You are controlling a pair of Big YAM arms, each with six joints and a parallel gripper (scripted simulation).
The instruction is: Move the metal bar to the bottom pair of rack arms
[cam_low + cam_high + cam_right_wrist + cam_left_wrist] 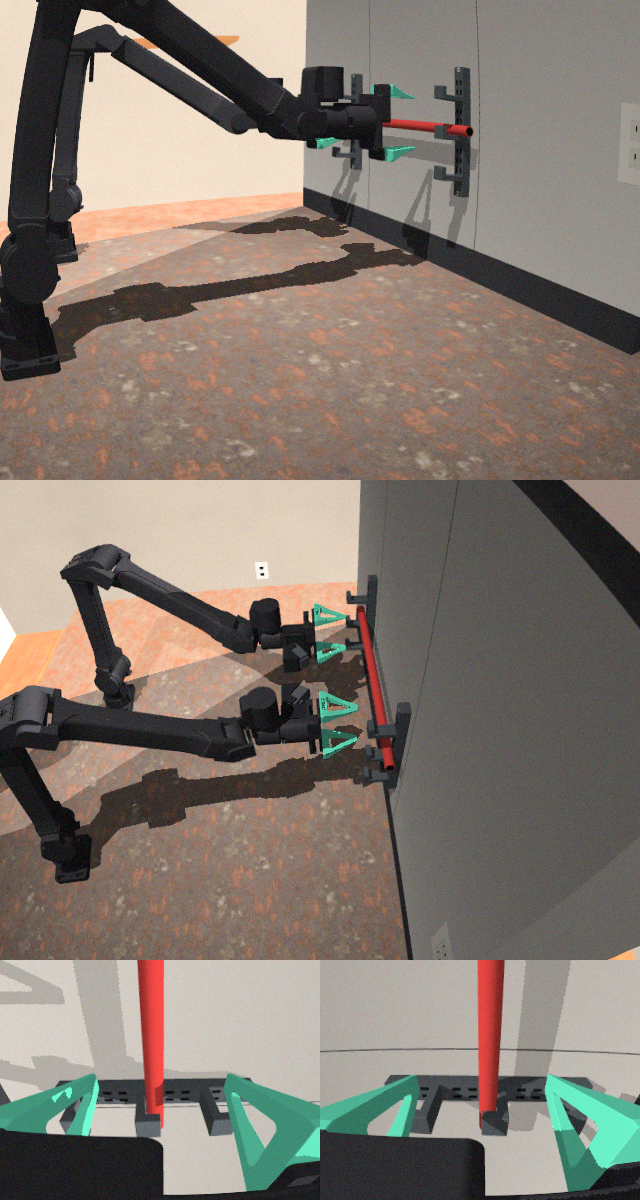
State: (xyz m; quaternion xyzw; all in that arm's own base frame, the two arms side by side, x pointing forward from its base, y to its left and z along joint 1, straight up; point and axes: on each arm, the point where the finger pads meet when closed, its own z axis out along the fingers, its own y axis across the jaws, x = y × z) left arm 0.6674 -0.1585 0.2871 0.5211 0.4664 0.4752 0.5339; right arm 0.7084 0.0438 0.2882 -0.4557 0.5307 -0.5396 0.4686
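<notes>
Right now the red metal bar is 14 cm to the left of my right hand, 6 cm ahead of it and 1 cm below it. Round my right hand: grey wall 24 cm ahead, 16 cm above, 10 cm to the left; dark baseboard 26 cm below, 10 cm to the left, 9 cm ahead.
The red metal bar lies 60 mm ahead of my left hand, 140 mm to the right of it and 10 mm below it. The rest, counted from my left hand: grey wall: 240 mm ahead, 180 mm to the right, 160 mm above; then dark baseboard: 90 mm ahead, 190 mm to the right, 260 mm below.
</notes>
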